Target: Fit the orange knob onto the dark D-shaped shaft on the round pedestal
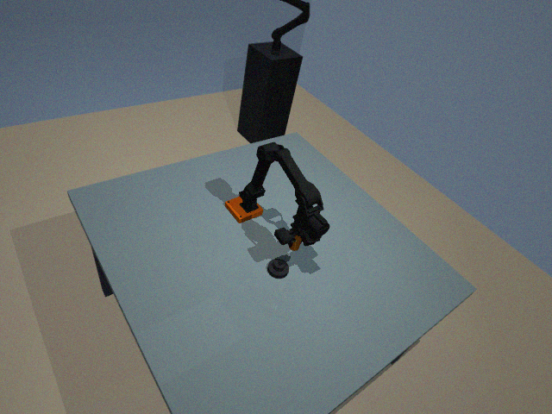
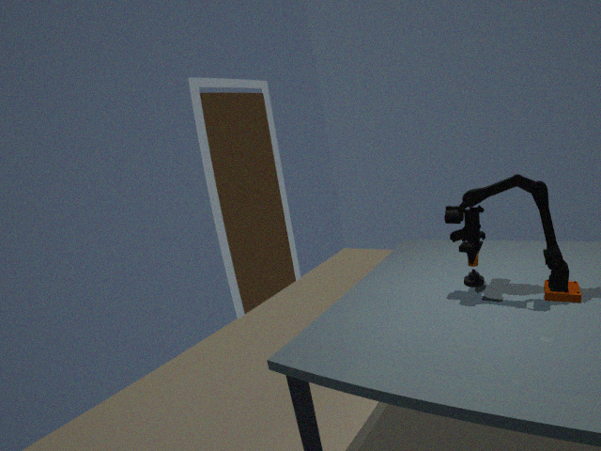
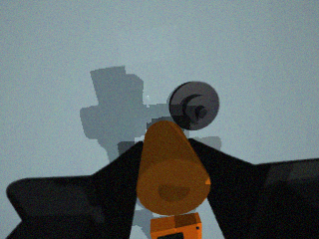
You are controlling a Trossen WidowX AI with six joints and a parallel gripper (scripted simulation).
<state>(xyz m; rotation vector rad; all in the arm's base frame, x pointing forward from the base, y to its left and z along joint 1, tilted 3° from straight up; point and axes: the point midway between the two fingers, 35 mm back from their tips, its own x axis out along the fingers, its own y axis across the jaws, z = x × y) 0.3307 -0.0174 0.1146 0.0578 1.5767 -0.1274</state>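
Right now my gripper tip is 80 mm above the dark round pedestal, 60 mm to the left of it and 10 mm short of it. Also, from my gripper tip: orange knob: 20 mm above.
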